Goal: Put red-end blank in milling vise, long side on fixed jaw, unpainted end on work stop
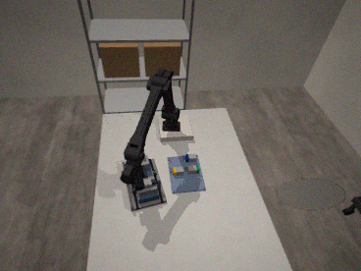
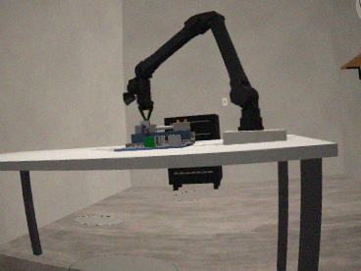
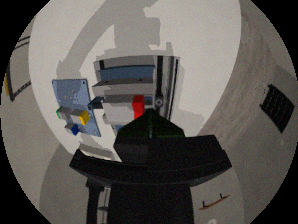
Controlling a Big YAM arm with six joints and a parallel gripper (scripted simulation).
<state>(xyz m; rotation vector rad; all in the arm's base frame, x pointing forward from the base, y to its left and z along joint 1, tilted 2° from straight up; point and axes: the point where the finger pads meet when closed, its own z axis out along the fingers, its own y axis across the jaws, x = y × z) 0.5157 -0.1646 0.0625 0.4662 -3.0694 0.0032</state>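
The red-ended blank lies 4 cm to the left of my hand, 2 cm below it and 1 cm behind it. From my hand the other things lie so: yellow-ended blank (22 cm to the left, 16 cm behind, 9 cm below); green-ended blank (30 cm to the left, 17 cm behind, 9 cm below); blue plate (26 cm to the left, 16 cm behind, 11 cm below).
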